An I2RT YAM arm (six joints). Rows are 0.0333 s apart.
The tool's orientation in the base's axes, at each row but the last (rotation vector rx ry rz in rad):
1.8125, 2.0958, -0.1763
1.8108, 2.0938, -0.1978
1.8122, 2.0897, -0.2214
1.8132, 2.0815, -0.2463
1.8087, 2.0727, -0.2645
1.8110, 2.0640, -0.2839
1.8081, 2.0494, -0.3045
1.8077, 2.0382, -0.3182
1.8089, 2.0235, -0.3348
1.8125, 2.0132, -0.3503
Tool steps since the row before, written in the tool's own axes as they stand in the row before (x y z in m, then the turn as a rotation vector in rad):
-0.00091, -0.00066, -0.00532, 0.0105, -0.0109, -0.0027
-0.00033, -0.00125, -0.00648, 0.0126, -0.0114, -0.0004
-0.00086, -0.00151, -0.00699, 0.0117, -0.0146, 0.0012
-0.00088, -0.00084, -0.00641, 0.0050, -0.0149, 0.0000
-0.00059, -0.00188, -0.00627, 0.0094, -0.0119, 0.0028
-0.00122, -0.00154, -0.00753, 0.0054, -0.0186, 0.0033
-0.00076, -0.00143, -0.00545, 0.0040, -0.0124, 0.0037
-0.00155, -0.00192, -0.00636, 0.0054, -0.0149, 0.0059
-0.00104, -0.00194, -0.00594, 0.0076, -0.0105, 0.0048
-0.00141, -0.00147, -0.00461, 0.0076, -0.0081, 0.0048
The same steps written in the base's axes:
-0.00155, 0.00078, 0.00515, -0.0123, 0.0088, -0.0027
-0.00235, 0.00167, 0.00594, -0.0126, 0.0099, -0.0056
-0.00257, 0.00141, 0.00658, -0.0154, 0.0080, -0.0072
-0.00175, 0.00140, 0.00613, -0.0152, 0.0022, -0.0035
-0.00276, 0.00155, 0.00576, -0.0122, 0.0057, -0.0075
-0.00251, 0.00162, 0.00719, -0.0183, 0.0008, -0.0070
-0.00213, 0.00134, 0.00510, -0.0121, 0.0003, -0.0062
-0.00266, 0.00102, 0.00620, -0.0143, 0.0003, -0.0090
-0.00265, 0.00141, 0.00558, -0.0103, 0.0033, -0.0086
-0.00195, 0.00062, 0.00460, -0.0079, 0.0036, -0.0084

